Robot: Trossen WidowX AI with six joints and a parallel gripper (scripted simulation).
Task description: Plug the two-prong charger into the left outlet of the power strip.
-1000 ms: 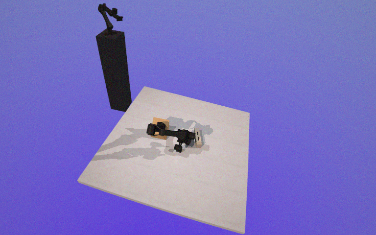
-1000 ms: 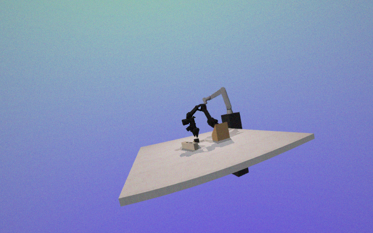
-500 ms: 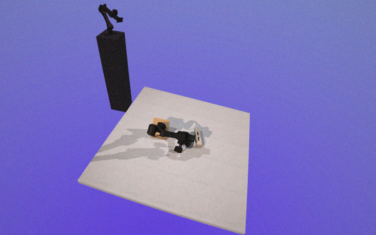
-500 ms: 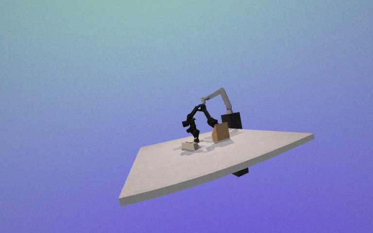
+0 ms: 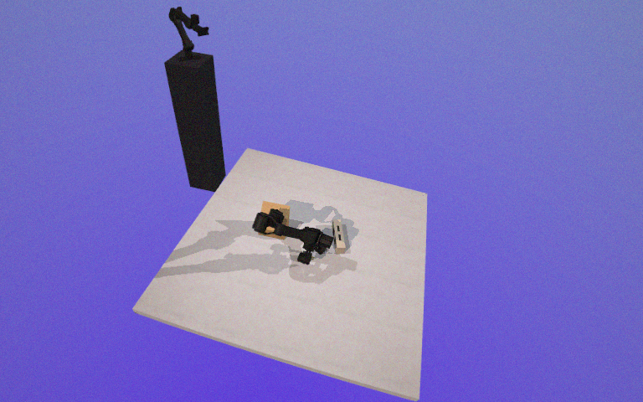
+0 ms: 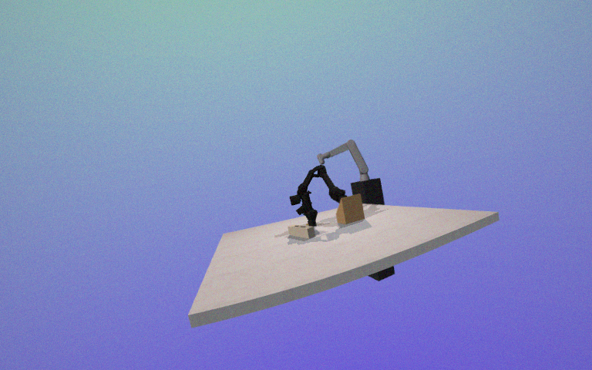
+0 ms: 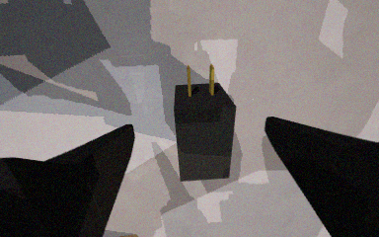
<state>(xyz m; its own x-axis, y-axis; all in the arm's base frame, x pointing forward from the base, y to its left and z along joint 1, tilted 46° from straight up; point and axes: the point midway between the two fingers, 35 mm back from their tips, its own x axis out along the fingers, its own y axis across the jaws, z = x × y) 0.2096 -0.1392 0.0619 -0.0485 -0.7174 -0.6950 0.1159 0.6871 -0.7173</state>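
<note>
The black two-prong charger is 2 cm ahead of my gripper tip.
</note>
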